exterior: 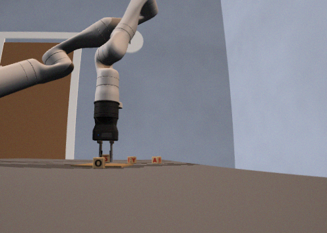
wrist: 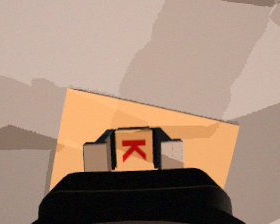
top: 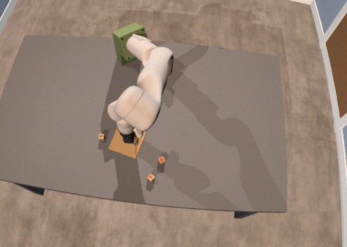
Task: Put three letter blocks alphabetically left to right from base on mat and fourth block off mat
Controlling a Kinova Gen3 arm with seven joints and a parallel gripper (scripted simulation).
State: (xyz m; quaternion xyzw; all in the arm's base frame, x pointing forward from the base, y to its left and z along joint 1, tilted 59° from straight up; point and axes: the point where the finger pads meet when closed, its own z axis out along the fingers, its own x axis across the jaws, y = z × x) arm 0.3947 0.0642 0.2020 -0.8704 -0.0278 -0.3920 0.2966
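My gripper is now 40 mm to the left of the orange mat, 30 mm above it and 20 mm short of it.
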